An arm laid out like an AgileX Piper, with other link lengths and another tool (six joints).
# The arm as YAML. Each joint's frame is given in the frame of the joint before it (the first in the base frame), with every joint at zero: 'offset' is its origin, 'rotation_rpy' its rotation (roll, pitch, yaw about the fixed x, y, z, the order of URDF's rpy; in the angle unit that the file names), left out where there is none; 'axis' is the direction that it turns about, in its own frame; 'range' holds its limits. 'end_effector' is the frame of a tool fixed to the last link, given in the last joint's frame.
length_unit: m
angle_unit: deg
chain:
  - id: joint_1
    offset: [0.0, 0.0, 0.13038]
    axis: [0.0, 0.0, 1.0]
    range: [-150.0, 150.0]
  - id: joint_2
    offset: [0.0, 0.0, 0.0]
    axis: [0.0, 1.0, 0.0]
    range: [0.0, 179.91]
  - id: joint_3
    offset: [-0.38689, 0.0, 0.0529]
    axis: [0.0, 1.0, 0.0]
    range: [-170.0, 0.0]
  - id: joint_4
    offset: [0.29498, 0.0, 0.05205]
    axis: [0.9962, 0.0, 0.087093]
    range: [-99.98, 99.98]
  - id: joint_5
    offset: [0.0, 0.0, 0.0]
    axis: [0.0, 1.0, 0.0]
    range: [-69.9, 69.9]
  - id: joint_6
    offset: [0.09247, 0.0, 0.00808]
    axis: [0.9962, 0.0, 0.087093]
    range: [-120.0, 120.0]
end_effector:
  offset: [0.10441, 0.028, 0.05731]
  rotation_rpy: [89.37, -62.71, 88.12]
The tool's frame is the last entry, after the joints.
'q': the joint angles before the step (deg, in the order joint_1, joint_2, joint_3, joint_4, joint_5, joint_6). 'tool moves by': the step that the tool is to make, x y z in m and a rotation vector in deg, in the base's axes. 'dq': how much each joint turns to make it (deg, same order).
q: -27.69, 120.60, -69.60, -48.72, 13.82, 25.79
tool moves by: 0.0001, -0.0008, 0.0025, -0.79, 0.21, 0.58
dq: -0.01, -0.20, -0.13, -0.96, 0.22, -0.01
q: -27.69, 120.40, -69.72, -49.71, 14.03, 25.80
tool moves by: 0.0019, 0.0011, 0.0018, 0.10, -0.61, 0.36
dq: 0.00, -0.05, -0.01, 0.04, -0.67, -0.04
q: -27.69, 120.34, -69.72, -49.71, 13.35, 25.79
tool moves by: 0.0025, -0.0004, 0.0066, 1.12, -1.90, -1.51
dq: -0.01, -0.40, 0.00, 0.68, -0.71, 1.75
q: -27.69, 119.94, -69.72, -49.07, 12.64, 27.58
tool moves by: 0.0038, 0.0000, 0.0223, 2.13, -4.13, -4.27
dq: 0.48, -1.79, -0.01, 0.85, -0.03, 5.31
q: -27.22, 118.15, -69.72, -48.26, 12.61, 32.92
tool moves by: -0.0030, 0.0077, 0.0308, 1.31, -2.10, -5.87
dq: 2.11, -3.44, 0.09, 1.09, 4.75, 6.00
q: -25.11, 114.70, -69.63, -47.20, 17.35, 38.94
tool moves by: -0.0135, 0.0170, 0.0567, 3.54, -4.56, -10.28
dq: 3.57, -6.58, 0.00, 4.61, 8.35, 8.32
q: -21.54, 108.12, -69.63, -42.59, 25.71, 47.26
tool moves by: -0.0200, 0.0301, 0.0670, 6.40, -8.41, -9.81
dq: 4.16, -7.97, 0.00, 6.18, 6.59, 9.60
